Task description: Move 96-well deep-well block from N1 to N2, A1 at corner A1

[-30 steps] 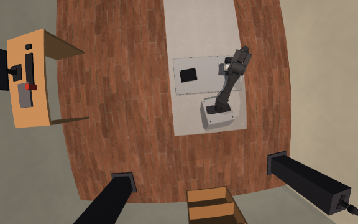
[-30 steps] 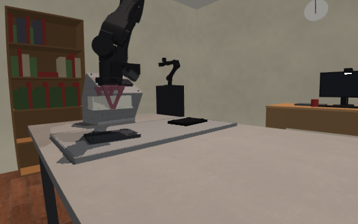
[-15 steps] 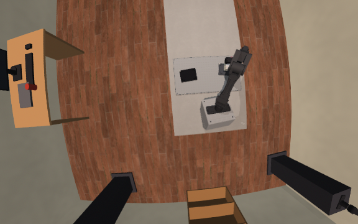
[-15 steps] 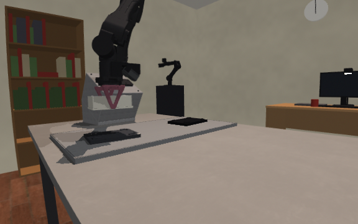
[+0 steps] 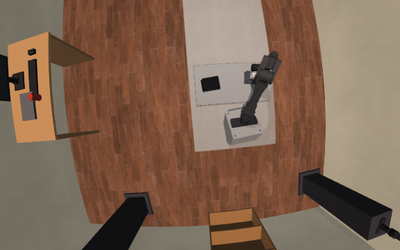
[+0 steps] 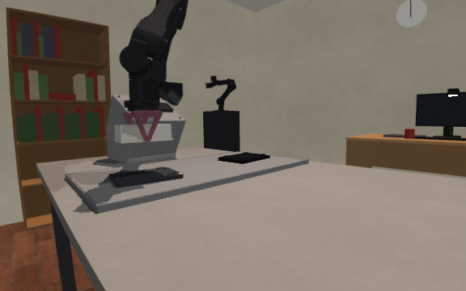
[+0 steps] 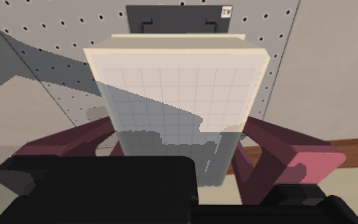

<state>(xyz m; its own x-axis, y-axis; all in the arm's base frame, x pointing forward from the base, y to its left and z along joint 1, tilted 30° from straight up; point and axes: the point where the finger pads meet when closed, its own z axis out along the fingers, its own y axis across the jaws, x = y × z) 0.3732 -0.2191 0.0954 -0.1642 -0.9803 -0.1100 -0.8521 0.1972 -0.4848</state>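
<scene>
My gripper is now 10 mm below the white 96-well deep-well block. Round my hand: black nest N2 (100 mm below); then black nest N1 (400 mm to the left, 100 mm below, 10 mm behind).
</scene>
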